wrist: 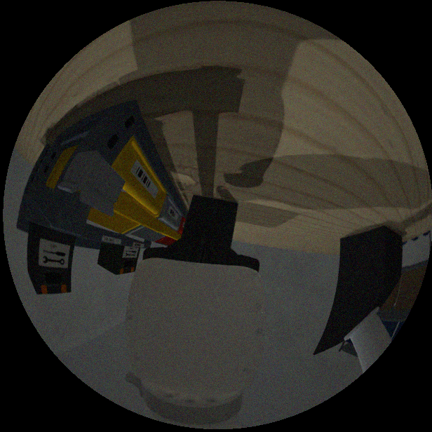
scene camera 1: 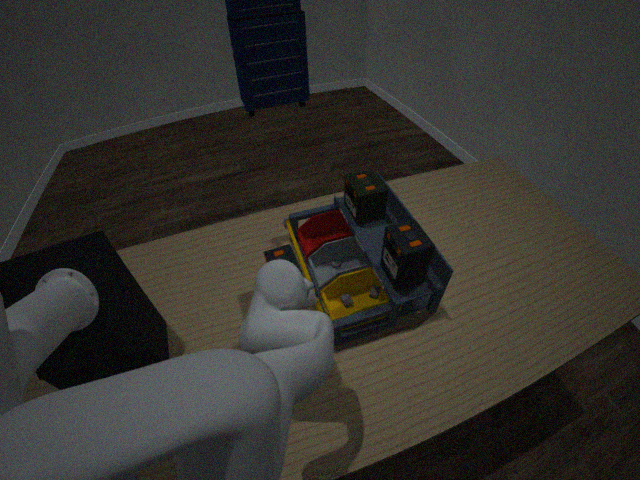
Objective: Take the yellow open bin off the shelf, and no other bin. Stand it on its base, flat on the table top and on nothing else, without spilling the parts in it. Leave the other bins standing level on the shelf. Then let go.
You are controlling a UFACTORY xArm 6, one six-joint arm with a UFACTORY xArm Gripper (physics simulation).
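Frame: origin at the arm's base, x ahead, y down, z left, level; metres.
Where they show: arm's base, origin of the base link: (scene camera 1: 67, 299).
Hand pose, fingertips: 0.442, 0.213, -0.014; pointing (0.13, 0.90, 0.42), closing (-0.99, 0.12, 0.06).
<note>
Things, the pixels of their top centre, and the offset from my fingertips, as dx, dy, dz. "spot": a spot on its surface instead.
- yellow open bin, middle of its top: (scene camera 1: 362, 288) +0.147, -0.056, -0.044
- blue-grey shelf, surface spot: (scene camera 1: 373, 237) spot: +0.231, -0.077, +0.075
- grey bin, middle of its top: (scene camera 1: 345, 253) +0.152, -0.056, +0.068
- red bin, middle of its top: (scene camera 1: 330, 224) +0.155, -0.056, +0.180
- dark box, middle of its top: (scene camera 1: 282, 260) -0.007, -0.107, +0.059
The yellow open bin (scene camera 1: 355, 283) (wrist: 122, 167) stands in the blue-grey shelf (scene camera 1: 373, 237) (wrist: 47, 202), at the near end of its lower row, with small grey parts inside. A grey bin (scene camera 1: 323, 271) (wrist: 172, 210) and a red bin (scene camera 1: 320, 227) stand beside it in the same row. My gripper (wrist: 206, 210) is shut and empty. In the wrist view it is to the right of the yellow bin's labelled front, apart from it. In the scene view my arm hides the gripper. A grey block-like shape (wrist: 92, 180) covers part of the yellow bin in the wrist view; I cannot tell what it is.
Two dark boxes (scene camera 1: 366, 198) (scene camera 1: 408, 258) with orange marks stand on the shelf's upper level. Another dark box (scene camera 1: 278, 253) is in front of the shelf, partly hidden by my arm. A black block (scene camera 1: 118, 320) stands at the left. A blue cabinet (scene camera 1: 271, 56) stands far back.
</note>
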